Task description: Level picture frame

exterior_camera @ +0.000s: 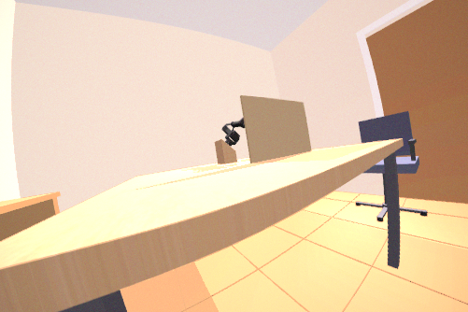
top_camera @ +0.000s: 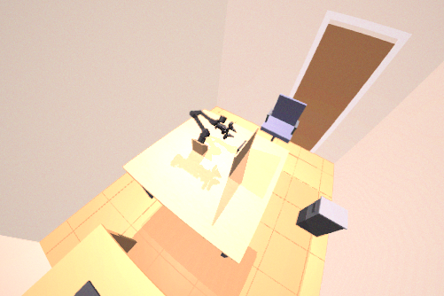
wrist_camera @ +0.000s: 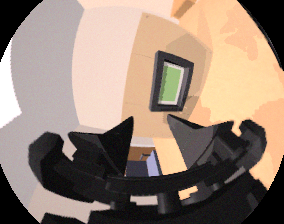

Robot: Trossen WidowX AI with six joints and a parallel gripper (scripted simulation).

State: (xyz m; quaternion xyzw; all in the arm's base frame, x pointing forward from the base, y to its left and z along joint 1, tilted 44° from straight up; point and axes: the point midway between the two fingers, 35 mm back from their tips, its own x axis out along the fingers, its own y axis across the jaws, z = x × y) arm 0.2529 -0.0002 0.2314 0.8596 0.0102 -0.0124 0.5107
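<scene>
Right now the picture frame is 12 cm ahead of my gripper tip, 7 cm to the right of it and 8 cm below it. Also, from my gripper tip: tan wall panel: 13 cm ahead, 5 cm to the right, 10 cm below.
</scene>
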